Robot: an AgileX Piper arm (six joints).
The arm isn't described. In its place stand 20 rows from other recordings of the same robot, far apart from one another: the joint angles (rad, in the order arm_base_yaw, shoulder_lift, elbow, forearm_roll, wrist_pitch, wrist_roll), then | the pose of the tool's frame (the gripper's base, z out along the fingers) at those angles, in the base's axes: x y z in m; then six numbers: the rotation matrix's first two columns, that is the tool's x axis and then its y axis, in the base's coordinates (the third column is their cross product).
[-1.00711 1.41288 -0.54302 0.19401 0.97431 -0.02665] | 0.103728 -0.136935 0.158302 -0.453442 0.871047 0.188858 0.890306 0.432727 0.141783
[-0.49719 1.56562 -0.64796 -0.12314 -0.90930 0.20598] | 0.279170 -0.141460 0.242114 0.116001 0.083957 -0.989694 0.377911 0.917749 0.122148
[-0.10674 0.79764 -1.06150 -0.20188 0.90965 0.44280] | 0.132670 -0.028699 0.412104 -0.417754 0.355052 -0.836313 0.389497 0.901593 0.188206
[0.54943 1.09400 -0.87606 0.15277 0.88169 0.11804] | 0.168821 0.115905 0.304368 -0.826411 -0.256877 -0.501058 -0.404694 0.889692 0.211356
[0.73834 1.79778 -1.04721 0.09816 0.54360 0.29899] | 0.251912 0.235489 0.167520 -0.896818 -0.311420 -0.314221 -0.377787 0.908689 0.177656
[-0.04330 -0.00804 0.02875 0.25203 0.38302 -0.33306] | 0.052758 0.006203 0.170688 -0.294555 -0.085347 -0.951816 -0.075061 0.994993 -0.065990
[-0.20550 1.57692 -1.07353 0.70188 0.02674 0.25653] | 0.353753 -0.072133 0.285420 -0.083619 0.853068 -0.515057 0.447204 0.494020 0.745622
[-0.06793 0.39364 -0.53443 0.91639 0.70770 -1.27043] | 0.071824 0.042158 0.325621 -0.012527 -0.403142 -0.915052 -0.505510 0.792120 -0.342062
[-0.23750 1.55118 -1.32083 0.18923 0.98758 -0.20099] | 0.317636 -0.062189 0.311105 -0.887745 0.117593 -0.445062 0.081568 0.991706 0.099326
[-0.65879 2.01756 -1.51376 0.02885 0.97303 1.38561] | 0.326673 -0.250156 0.190156 0.469145 0.883092 -0.007209 0.869021 -0.460186 0.181746
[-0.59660 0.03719 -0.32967 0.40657 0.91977 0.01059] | 0.032491 0.012538 0.244130 -0.301685 0.506328 -0.807848 0.398002 0.836847 0.375873
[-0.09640 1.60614 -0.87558 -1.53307 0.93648 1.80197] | 0.295410 -0.102154 0.236466 -0.414179 0.213255 -0.884861 0.828749 0.490318 -0.269745
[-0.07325 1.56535 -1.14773 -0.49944 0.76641 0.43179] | 0.322347 -0.053963 0.271374 -0.840973 0.115876 -0.528524 0.287621 0.923099 -0.255270
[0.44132 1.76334 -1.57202 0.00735 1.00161 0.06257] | 0.347358 0.164713 0.307266 -0.834925 -0.320888 -0.447136 -0.374958 0.926368 0.035338
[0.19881 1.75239 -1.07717 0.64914 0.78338 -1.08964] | 0.320815 0.104234 0.194653 -0.599508 -0.638924 -0.482043 -0.777981 0.606647 0.163480
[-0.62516 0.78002 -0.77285 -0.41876 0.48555 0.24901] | 0.117942 -0.106419 0.358784 -0.380531 0.122473 -0.916623 0.675639 0.713607 -0.185140
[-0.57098 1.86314 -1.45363 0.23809 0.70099 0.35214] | 0.353337 -0.210515 0.247589 -0.374652 0.840099 -0.392262 0.764178 0.519376 0.382466
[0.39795 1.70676 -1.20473 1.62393 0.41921 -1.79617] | 0.346799 0.185911 0.284921 -0.229986 -0.261638 -0.937364 -0.749200 0.662343 -0.001055
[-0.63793 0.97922 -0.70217 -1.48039 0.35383 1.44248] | 0.148594 -0.149247 0.334313 -0.204226 0.114047 -0.972258 0.823180 0.557507 -0.107516
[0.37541 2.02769 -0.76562 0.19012 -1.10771 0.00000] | 0.345846 0.119761 0.129854 -0.086475 0.056657 -0.994642 -0.197833 0.977523 0.072882
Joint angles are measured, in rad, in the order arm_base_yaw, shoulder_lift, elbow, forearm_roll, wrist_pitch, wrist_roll. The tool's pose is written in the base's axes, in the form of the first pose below.
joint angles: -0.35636 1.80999 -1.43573 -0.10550 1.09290 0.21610
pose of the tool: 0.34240 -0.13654 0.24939 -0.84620 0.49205 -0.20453 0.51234 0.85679 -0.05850
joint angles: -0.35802 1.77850 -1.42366 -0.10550 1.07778 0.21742
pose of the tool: 0.33807 -0.13550 0.25799 -0.83829 0.49071 -0.23764 0.51535 0.85543 -0.05151
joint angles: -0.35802 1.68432 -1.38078 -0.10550 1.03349 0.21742
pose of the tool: 0.32378 -0.12993 0.28093 -0.81512 0.47781 -0.32753 0.51526 0.85640 -0.03297
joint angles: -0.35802 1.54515 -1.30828 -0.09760 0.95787 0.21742
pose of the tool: 0.30026 -0.12009 0.30959 -0.76466 0.45687 -0.45449 0.51215 0.85890 0.00172
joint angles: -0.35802 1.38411 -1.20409 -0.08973 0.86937 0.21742
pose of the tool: 0.26877 -0.10721 0.33193 -0.69629 0.42961 -0.57499 0.50328 0.86339 0.03565
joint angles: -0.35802 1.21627 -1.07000 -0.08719 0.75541 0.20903
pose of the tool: 0.23435 -0.09348 0.34243 -0.61656 0.38519 -0.68665 0.48272 0.87393 0.05680
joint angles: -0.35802 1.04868 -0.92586 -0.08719 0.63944 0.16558
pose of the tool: 0.19976 -0.07979 0.34341 -0.54430 0.30538 -0.78133 0.44194 0.89604 0.04234
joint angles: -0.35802 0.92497 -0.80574 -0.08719 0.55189 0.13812
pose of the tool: 0.17474 -0.06981 0.33573 -0.48936 0.25112 -0.83515 0.41783 0.90809 0.02822
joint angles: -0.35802 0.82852 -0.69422 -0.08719 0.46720 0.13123
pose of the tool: 0.15638 -0.06232 0.32276 -0.43845 0.22093 -0.87118 0.40611 0.91342 0.02725
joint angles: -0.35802 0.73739 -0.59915 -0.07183 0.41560 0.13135
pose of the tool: 0.13932 -0.05494 0.30978 -0.39510 0.21780 -0.89245 0.40129 0.91481 0.04560
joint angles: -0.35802 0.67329 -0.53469 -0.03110 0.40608 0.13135
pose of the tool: 0.12745 -0.04888 0.29818 -0.37434 0.24959 -0.89307 0.40124 0.91186 0.08666
